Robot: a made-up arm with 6 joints.
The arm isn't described. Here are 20 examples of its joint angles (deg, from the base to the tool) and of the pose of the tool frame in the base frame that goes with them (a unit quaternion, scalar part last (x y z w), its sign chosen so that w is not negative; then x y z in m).
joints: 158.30 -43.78 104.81 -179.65 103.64 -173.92
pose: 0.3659 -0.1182 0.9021 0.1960 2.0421 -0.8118 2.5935
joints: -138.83 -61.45 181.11 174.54 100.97 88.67
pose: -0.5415 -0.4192 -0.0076 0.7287 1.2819 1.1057 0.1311
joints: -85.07 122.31 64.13 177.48 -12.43 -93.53
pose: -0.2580 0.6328 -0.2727 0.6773 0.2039 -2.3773 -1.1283
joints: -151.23 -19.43 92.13 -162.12 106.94 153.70
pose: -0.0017 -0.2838 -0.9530 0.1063 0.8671 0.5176 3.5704
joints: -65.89 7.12 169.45 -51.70 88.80 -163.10
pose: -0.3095 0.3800 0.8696 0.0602 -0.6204 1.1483 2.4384
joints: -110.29 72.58 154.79 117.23 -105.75 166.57
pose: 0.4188 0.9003 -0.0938 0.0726 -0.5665 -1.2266 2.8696
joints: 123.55 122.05 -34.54 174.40 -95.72 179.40
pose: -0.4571 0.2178 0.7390 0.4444 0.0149 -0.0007 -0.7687
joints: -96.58 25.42 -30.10 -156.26 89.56 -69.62
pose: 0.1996 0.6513 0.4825 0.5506 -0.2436 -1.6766 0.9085
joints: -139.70 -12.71 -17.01 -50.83 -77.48 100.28
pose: 0.0669 0.3476 -0.4463 0.8219 -1.0240 -0.9914 2.2699
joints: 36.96 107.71 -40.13 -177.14 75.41 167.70
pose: 0.3498 -0.8590 0.1959 0.3184 0.1054 0.0718 -0.4621
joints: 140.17 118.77 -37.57 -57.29 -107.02 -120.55
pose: -0.2413 -0.2218 -0.8554 0.4010 -0.0499 -0.0882 -0.5263
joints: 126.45 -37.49 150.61 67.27 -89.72 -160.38
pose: -0.6897 -0.3322 0.0327 0.6425 1.4221 -1.7330 1.5806
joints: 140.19 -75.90 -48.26 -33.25 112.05 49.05
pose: 0.7134 -0.1990 0.1785 0.6477 0.0473 0.0425 2.2311
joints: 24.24 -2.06 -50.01 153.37 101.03 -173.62
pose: -0.0084 0.9499 0.2084 0.2327 1.0699 0.5415 1.2021
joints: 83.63 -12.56 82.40 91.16 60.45 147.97
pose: -0.2570 -0.2098 -0.9432 0.0192 -0.1679 -0.5323 3.8380
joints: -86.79 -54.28 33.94 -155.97 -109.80 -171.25
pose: 0.8035 0.5700 -0.0903 0.1462 -0.0243 1.2814 3.2349
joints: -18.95 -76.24 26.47 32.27 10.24 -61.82
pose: -0.0239 -0.7971 0.1447 0.5858 -1.7214 0.6035 2.8195
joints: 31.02 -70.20 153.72 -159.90 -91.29 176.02
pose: -0.0038 0.3938 0.3840 0.8351 -1.7796 -1.0205 0.0260
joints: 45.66 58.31 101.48 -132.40 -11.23 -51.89
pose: -0.7986 -0.4264 -0.3886 0.1714 1.6261 1.6895 2.9565
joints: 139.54 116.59 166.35 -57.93 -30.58 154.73
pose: 0.0528 -0.8303 0.4903 0.2595 -1.7632 1.4336 1.6969
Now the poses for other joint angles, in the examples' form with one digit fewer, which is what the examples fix.
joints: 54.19 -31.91 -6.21 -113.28 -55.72 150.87
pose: -0.092 -0.599 0.585 0.539 0.366 0.668 3.017
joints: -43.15 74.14 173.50 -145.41 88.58 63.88
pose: 0.650 -0.579 -0.254 0.422 0.718 -0.769 2.804
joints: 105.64 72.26 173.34 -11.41 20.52 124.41
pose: 0.130 -0.593 -0.212 0.766 -0.215 0.799 2.917
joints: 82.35 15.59 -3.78 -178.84 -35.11 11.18
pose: -0.747 -0.642 -0.172 0.011 0.287 2.144 1.950
